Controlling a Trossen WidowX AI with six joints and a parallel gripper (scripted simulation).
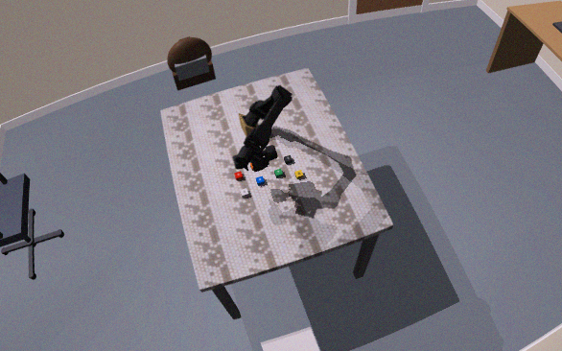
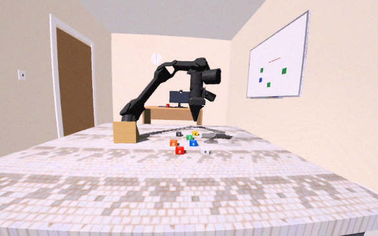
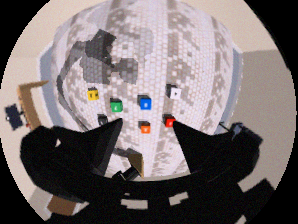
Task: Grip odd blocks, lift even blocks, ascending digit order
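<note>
Right now the black block is 17 cm to the left of my gripper tip, 11 cm below it and 5 cm behind it. The rest, counted from my gripper tip: orange block: 11 cm below, 9 cm behind, 1 cm to the left; then white block: 11 cm below, 9 cm to the right, 3 cm ahead; then blue block: 11 cm below.
</note>
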